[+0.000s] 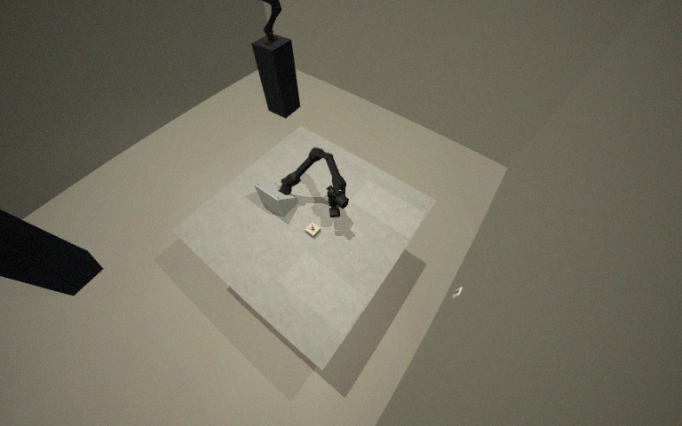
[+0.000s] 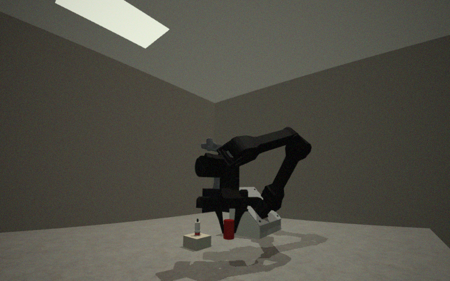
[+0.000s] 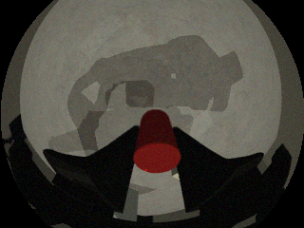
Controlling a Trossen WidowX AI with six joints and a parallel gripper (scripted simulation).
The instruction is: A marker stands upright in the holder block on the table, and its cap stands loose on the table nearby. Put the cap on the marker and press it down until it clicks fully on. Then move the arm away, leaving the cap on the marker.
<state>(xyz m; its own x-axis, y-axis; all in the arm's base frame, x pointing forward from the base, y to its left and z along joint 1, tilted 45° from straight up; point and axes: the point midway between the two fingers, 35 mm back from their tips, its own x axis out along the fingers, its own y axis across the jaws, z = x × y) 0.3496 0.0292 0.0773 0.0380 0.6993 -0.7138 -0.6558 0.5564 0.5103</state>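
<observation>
My gripper tip is 5 cm past the pale holder block, 17 cm to the left of it and 6 cm above it. The rest, counted from my gripper tip: red cap (1 cm above).
</observation>
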